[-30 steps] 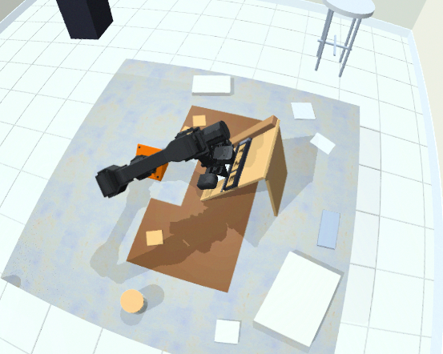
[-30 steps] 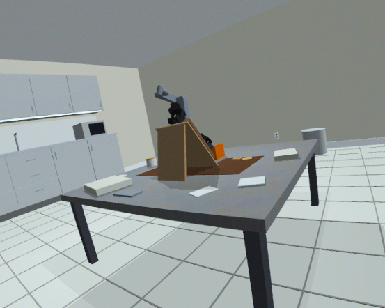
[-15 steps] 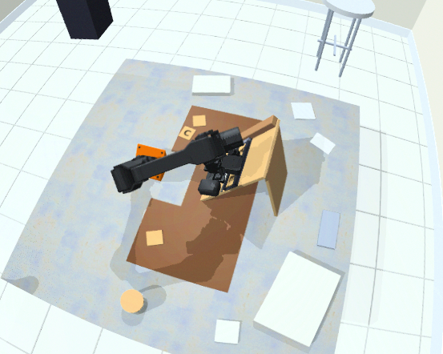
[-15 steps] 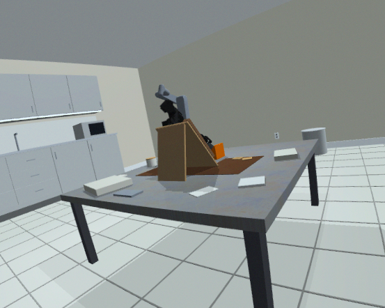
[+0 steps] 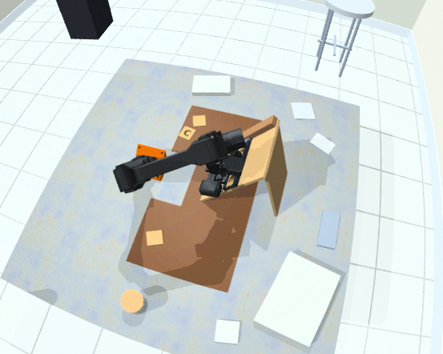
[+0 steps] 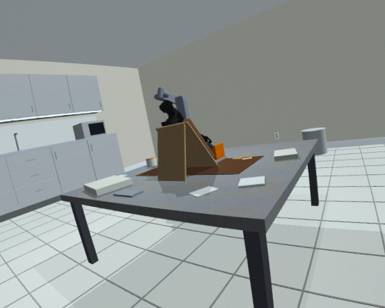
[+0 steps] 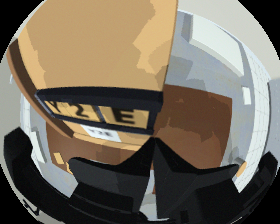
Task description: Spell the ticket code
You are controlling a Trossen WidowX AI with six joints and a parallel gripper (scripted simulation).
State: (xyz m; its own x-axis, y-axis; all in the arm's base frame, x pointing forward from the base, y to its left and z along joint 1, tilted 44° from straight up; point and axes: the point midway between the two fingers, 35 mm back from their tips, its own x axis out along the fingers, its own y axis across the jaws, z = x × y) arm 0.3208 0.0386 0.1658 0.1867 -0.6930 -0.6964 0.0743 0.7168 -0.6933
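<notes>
The white ticket lies 100 mm to the left of my gripper tip, 90 mm below it and 20 mm behind it. Also, from my gripper tip: grey card (420 mm ahead, 180 mm below, 10 mm to the right); then white box (330 mm ahead, 300 mm to the right, 170 mm below); then brown mat (180 mm below, 120 mm behind, 80 mm to the left).
</notes>
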